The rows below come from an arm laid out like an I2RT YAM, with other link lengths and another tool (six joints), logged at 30 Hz.
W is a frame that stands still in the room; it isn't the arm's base.
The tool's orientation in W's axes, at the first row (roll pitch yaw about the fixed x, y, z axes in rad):
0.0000, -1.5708, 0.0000
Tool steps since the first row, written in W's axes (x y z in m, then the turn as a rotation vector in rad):
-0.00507, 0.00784, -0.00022, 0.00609, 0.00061, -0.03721
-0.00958, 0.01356, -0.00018, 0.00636, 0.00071, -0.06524
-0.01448, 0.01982, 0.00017, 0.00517, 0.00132, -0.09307
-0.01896, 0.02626, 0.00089, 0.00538, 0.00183, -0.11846
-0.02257, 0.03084, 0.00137, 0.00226, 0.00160, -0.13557
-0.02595, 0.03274, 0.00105, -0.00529, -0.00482, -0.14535
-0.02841, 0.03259, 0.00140, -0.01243, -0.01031, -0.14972
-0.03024, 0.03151, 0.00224, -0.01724, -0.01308, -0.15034
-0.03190, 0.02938, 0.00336, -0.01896, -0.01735, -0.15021
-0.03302, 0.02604, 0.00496, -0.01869, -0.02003, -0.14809
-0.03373, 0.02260, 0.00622, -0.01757, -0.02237, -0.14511
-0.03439, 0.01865, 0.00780, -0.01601, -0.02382, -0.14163
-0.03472, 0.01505, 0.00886, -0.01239, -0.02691, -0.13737
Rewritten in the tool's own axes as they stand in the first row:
-0.00022, 0.00784, 0.00507, -0.03721, 0.00061, -0.00609
-0.00018, 0.01356, 0.00958, -0.06524, 0.00071, -0.00636
0.00017, 0.01982, 0.01448, -0.09307, 0.00132, -0.00517
0.00089, 0.02626, 0.01896, -0.11846, 0.00183, -0.00538
0.00137, 0.03084, 0.02257, -0.13557, 0.00160, -0.00226
0.00105, 0.03274, 0.02595, -0.14535, -0.00482, 0.00529
0.00140, 0.03259, 0.02841, -0.14972, -0.01031, 0.01243
0.00224, 0.03151, 0.03024, -0.15034, -0.01308, 0.01724
0.00336, 0.02938, 0.03190, -0.15021, -0.01735, 0.01896
0.00496, 0.02604, 0.03302, -0.14809, -0.02003, 0.01869
0.00622, 0.02260, 0.03373, -0.14511, -0.02237, 0.01757
0.00780, 0.01865, 0.03439, -0.14163, -0.02382, 0.01601
0.00886, 0.01505, 0.03472, -0.13737, -0.02691, 0.01239

